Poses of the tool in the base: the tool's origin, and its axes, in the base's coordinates. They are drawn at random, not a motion.
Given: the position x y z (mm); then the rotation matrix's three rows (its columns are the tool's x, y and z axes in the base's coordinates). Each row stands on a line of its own.
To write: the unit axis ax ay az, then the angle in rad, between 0 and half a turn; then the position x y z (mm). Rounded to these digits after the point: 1 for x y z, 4 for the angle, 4 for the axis. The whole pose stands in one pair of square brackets.
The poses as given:
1:
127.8 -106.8 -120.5
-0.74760 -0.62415 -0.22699
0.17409 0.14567 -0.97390
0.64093 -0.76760 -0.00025
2:
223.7 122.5 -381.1
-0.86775 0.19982 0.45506
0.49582 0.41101 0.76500
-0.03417 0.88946 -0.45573
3:
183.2 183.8 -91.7
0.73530 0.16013 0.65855
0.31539 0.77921 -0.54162
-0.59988 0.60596 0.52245
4:
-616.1 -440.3 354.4
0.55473 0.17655 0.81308
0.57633 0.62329 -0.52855
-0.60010 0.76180 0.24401
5:
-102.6 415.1 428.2
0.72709 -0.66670 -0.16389
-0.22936 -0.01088 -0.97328
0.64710 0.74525 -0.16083
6:
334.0 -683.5 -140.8
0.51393 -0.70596 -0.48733
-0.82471 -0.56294 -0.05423
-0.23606 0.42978 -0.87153
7:
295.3 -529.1 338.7
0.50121 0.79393 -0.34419
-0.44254 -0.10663 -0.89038
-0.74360 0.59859 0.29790
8:
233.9 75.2 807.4
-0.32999 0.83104 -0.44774
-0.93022 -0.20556 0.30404
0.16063 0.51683 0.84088
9:
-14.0 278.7 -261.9
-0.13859 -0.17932 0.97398
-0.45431 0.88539 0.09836
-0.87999 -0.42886 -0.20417
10:
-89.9 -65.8 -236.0
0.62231 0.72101 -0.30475
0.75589 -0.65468 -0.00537
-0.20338 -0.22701 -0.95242
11:
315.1 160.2 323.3
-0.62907 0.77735 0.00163
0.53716 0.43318 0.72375
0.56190 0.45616 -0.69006
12:
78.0 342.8 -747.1
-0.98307 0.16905 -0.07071
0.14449 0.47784 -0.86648
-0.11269 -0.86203 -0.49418
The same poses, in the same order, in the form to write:
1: [0.1723 -0.7250 0.6668 2.4999 127.8 -106.8 -120.5]
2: [0.2127 0.8360 0.5058 2.8447 223.7 122.5 -381.1]
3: [0.6710 0.7358 0.0908 1.0257 183.2 183.8 -91.7]
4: [0.6600 0.7229 0.2045 1.3582 -616.1 -440.3 354.4]
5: [0.8813 -0.4159 0.2243 1.7950 -102.6 415.1 428.2]
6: [0.8672 -0.4502 -0.2128 2.8588 334.0 -683.5 -140.8]
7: [0.7534 0.2021 -0.6257 1.7252 295.3 -529.1 338.7]
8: [0.1135 -0.3244 -0.9391 1.9255 233.9 75.2 807.4]
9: [-0.2708 0.9522 -0.1412 1.8015 -14.0 278.7 -261.9]
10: [-0.9002 -0.4117 0.1416 3.0182 -89.9 -65.8 -236.0]
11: [-0.4019 -0.8416 -0.3608 2.8023 315.1 160.2 323.3]
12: [0.0912 0.8596 -0.5028 3.1172 78.0 342.8 -747.1]
